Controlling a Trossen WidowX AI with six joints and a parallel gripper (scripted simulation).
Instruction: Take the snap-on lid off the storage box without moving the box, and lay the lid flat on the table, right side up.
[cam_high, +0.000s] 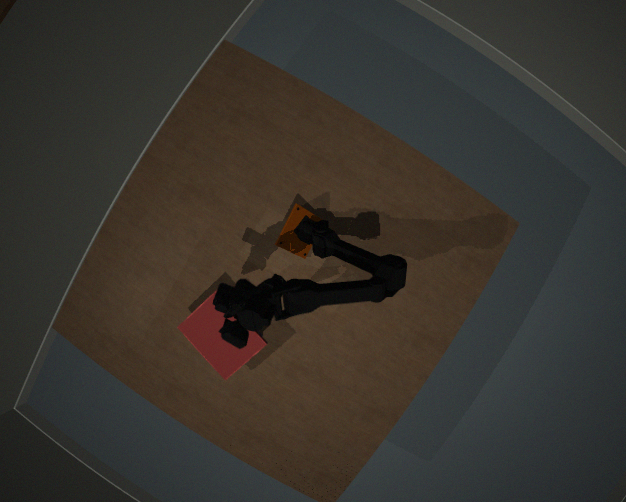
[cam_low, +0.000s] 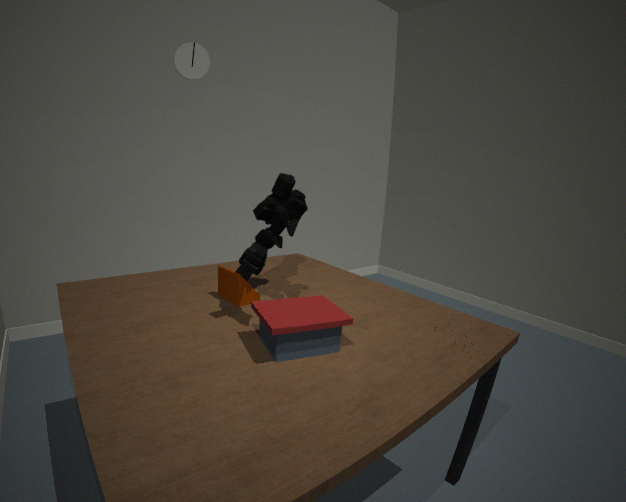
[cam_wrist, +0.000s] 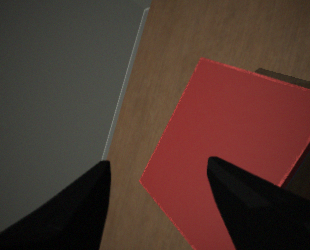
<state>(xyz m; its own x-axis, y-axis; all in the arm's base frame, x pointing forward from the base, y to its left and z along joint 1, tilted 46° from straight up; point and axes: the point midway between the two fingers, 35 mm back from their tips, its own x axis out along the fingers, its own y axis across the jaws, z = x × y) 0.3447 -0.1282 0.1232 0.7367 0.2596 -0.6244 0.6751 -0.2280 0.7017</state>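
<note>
Right now the red lid is 90 mm ahead of my gripper tip and 180 mm below it. Round my gripper tip: blue-grey storage box: 90 mm ahead, 230 mm below.
</note>
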